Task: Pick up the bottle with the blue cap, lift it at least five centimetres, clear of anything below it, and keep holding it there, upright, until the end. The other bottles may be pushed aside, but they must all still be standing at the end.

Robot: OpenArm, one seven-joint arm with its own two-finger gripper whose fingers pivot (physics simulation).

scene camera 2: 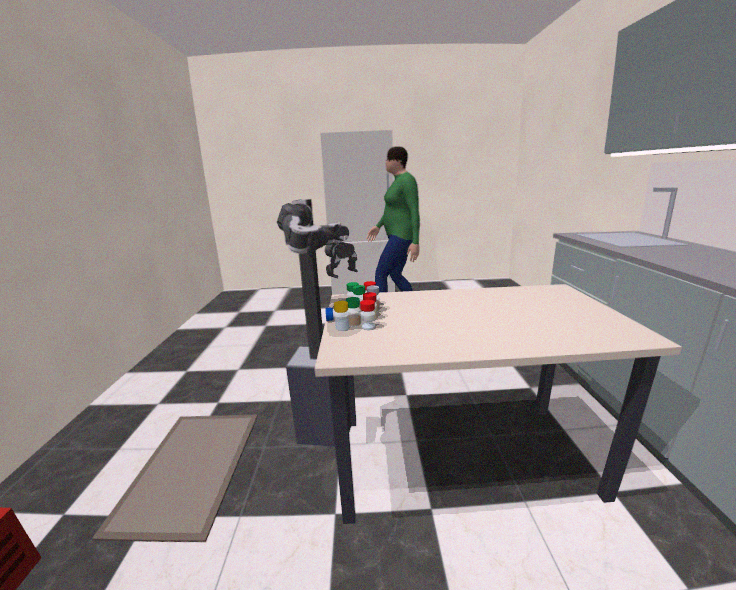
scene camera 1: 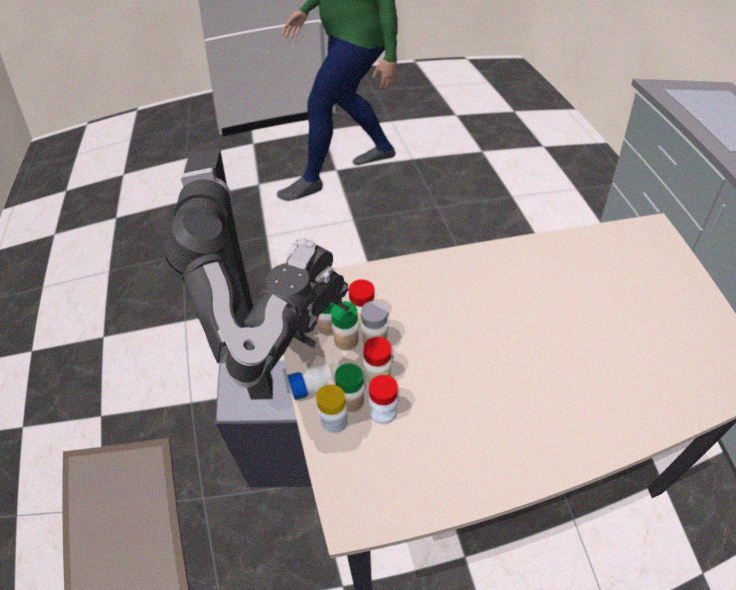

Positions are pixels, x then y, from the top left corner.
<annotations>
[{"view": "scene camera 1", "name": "my gripper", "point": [320,321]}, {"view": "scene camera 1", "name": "green-capped bottle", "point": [349,377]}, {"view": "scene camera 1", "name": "red-capped bottle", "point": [383,389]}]
</annotations>
